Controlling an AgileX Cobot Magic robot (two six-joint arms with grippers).
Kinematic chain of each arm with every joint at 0, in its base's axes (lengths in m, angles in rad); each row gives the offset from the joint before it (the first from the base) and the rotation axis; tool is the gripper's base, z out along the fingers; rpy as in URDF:
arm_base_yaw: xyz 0 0 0.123 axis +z
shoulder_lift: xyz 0 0 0 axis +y
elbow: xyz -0.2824 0 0.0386 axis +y
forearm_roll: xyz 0.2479 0 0.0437 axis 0.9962 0 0.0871
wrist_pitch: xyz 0 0 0 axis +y
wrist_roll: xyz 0.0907 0 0.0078 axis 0.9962 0 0.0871
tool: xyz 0 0 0 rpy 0 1.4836 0
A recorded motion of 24 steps. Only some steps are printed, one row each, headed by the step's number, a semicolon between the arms.
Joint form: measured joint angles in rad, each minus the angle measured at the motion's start. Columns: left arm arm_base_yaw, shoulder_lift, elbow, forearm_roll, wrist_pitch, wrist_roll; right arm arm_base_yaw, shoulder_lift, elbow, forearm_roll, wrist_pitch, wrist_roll.
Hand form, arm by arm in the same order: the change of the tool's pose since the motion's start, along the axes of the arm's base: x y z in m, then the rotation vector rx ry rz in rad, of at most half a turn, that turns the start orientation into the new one. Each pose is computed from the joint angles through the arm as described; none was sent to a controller.
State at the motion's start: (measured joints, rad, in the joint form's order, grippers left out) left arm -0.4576 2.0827 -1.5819 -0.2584 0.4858 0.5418; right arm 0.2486 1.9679 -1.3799 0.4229 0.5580 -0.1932
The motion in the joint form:
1: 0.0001 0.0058 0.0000 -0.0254 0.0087 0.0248; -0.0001 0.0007 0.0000 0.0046 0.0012 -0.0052
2: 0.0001 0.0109 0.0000 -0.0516 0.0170 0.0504; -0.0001 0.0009 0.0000 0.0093 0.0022 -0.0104
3: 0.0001 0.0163 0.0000 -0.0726 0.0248 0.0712; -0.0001 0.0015 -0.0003 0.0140 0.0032 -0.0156
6: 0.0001 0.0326 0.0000 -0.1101 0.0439 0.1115; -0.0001 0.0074 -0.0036 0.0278 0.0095 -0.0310
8: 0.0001 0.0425 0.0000 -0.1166 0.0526 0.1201; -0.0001 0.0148 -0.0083 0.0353 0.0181 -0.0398
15: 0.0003 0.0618 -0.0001 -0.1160 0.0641 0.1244; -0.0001 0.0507 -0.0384 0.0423 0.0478 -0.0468
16: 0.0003 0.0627 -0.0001 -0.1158 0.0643 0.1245; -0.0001 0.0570 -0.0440 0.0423 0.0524 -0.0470
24: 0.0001 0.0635 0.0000 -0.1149 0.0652 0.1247; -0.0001 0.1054 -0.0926 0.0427 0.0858 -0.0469
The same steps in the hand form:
1: -0.0006 -0.0010 -0.0029 -0.0029 0.0138 -0.0109; 0.0000 0.0002 -0.0003 0.0014 0.0010 0.0024
2: -0.0012 -0.0022 -0.0054 -0.0070 0.0263 -0.0223; -0.0001 0.0004 -0.0003 0.0030 0.0014 0.0049
3: -0.0018 -0.0031 -0.0081 -0.0095 0.0383 -0.0321; -0.0001 0.0007 -0.0004 0.0046 0.0019 0.0073
6: -0.0028 -0.0050 -0.0161 -0.0092 0.0687 -0.0538; 0.0003 0.0016 -0.0020 0.0089 0.0078 0.0158
8: -0.0030 -0.0054 -0.0210 -0.0042 0.0846 -0.0605; 0.0009 0.0024 -0.0040 0.0107 0.0169 0.0228
15: -0.0030 -0.0057 -0.0305 0.0090 0.1107 -0.0672; 0.0058 0.0050 -0.0119 0.0124 0.0489 0.0366
16: -0.0030 -0.0057 -0.0309 0.0097 0.1116 -0.0674; 0.0067 0.0054 -0.0133 0.0121 0.0538 0.0385
24: -0.0030 -0.0057 -0.0314 0.0111 0.1128 -0.0684; 0.0148 0.0086 -0.0222 0.0126 0.0845 0.0511

